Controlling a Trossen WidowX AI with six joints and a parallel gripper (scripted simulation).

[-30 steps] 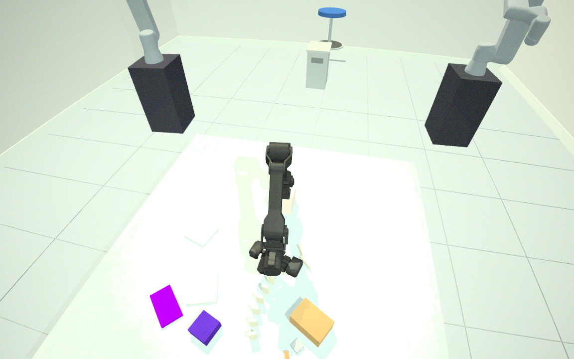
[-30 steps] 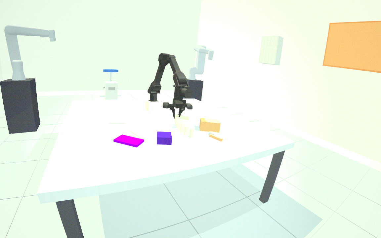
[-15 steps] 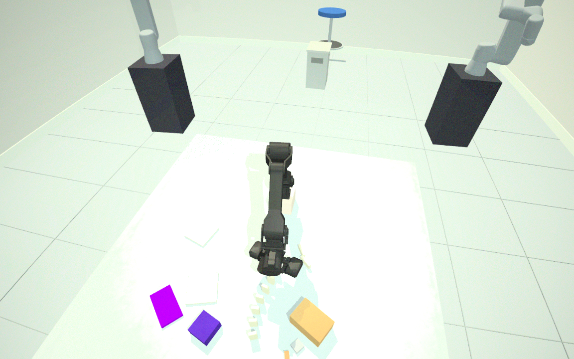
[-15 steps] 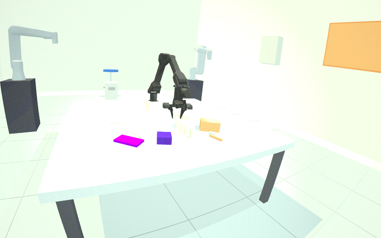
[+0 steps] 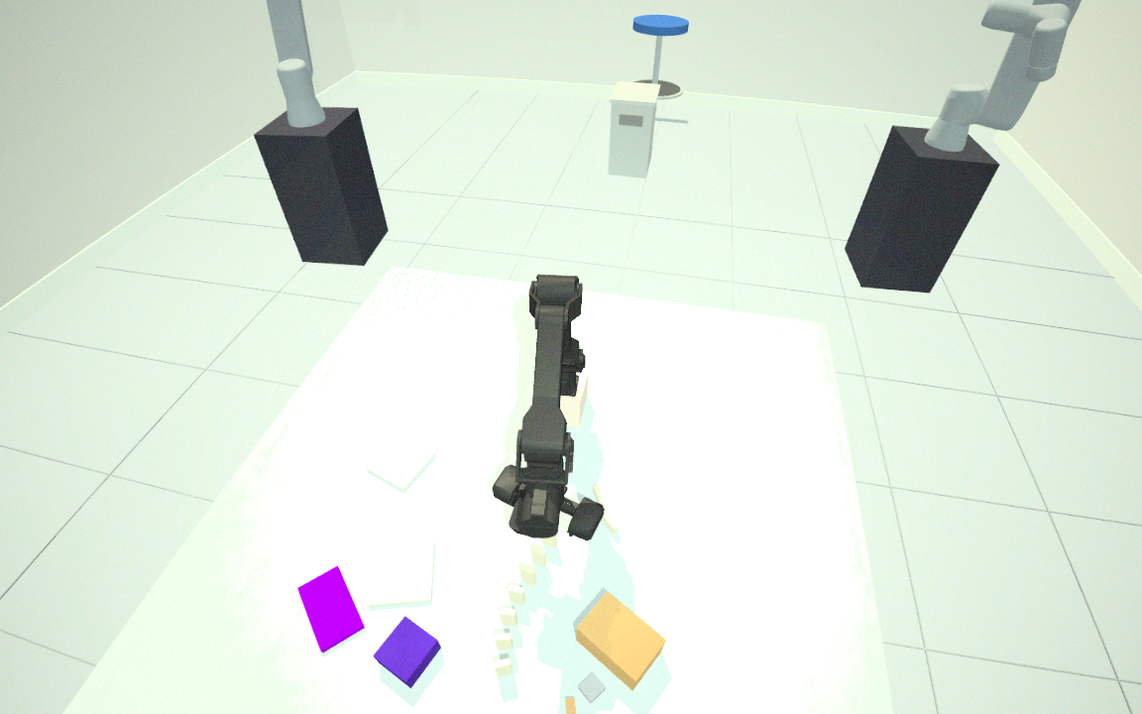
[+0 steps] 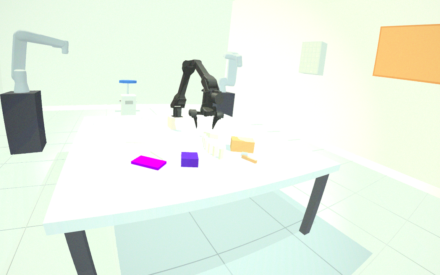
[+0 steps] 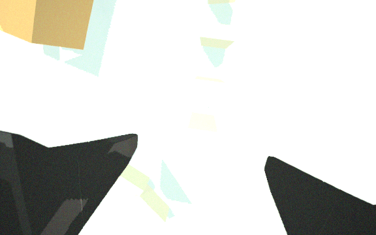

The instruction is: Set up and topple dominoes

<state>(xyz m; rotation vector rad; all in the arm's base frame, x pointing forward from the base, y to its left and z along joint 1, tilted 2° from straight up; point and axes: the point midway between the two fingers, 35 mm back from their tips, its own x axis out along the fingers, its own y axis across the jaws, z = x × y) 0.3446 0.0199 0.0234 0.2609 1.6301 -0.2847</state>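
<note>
Now: gripper tip 170 mm short of the orange box, 140 mm to the right of it and 50 mm above it. Round my gripper tip: purple block (230 mm ahead, 200 mm to the right, 60 mm below); orange stick (300 mm ahead, 80 mm to the left, 70 mm below); magenta slab (370 mm to the right, 170 mm ahead, 80 mm below).
</note>
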